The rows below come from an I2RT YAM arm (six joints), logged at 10 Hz.
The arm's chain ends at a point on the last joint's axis. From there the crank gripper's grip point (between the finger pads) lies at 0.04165 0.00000 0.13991 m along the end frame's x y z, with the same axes.
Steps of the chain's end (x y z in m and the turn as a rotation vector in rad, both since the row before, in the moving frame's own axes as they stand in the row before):
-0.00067 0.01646 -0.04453 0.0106 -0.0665 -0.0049
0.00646 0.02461 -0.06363 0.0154 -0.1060 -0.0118
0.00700 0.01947 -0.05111 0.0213 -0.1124 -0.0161
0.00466 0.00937 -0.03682 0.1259 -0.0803 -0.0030
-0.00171 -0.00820 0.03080 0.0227 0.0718 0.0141
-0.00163 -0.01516 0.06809 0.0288 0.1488 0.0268
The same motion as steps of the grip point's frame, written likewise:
-0.01006 0.01478 -0.04208 0.0106 -0.0665 -0.0049
-0.00859 0.02202 -0.06003 0.0154 -0.1060 -0.0118
-0.00898 0.01590 -0.04736 0.0213 -0.1124 -0.0161
-0.00669 -0.00850 -0.03505 0.1259 -0.0803 -0.0030
0.00824 -0.01068 0.02742 0.0227 0.0718 0.0141
0.01869 -0.01769 0.06033 0.0288 0.1488 0.0268

